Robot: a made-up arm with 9 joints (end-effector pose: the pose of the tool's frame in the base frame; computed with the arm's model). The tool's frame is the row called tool.
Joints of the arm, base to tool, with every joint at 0 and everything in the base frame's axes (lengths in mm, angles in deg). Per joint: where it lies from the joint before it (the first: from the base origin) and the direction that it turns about. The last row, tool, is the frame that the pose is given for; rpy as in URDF.
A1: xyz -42.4 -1.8 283.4 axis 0 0 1
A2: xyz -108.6 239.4 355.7 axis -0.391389 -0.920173 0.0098
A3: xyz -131.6 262.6 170.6 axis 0 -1 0
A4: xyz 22.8 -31.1 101.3 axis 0 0 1
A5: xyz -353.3 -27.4 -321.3 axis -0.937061 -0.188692 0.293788
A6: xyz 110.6 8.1 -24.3 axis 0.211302 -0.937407 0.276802
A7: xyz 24.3 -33.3 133 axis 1 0 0
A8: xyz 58.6 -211.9 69.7 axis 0 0 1
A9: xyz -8.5 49.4 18 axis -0.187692 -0.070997 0.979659
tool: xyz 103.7 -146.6 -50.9 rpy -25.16 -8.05 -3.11
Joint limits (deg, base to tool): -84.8..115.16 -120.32..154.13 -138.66..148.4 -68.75..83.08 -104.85..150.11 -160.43..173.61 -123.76..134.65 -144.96..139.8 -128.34..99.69
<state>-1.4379 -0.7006 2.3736 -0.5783 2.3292 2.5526 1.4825 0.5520 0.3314</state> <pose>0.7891 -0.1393 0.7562 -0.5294 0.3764 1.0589</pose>
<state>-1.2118 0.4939 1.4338 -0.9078 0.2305 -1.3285 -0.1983 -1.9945 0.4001</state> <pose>0.1769 0.3857 0.5070 -0.7917 -0.4681 2.7543</pose>
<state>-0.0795 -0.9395 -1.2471 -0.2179 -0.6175 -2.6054 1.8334 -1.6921 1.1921</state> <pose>0.1187 0.2740 1.3487 1.1730 -0.9748 0.3579</pose>
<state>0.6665 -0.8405 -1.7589 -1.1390 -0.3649 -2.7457 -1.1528 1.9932 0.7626</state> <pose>-0.4635 0.1908 1.3544 1.3129 0.6197 -2.0548</pose>
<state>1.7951 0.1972 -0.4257 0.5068 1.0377 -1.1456 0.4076 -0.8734 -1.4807</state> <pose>-0.3230 -0.5541 0.7628 -0.1682 -0.8935 -0.7669</pose>
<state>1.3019 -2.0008 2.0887 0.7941 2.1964 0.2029 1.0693 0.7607 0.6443</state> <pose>-0.5599 0.2013 0.5389 0.7308 1.0297 -2.1733</pose>
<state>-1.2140 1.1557 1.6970 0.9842 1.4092 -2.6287 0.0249 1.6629 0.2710</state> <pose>0.1489 0.4283 0.6441 -2.1442 -0.6447 -1.3713</pose>
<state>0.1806 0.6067 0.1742 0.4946 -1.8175 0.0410 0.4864 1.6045 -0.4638</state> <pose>-0.1081 0.2208 0.2064 1.5293 -0.8322 0.9108</pose>
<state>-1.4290 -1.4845 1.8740 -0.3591 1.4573 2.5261 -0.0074 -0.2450 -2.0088</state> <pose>0.3370 0.0066 0.7666 0.0497 -1.3142 -1.4909</pose>
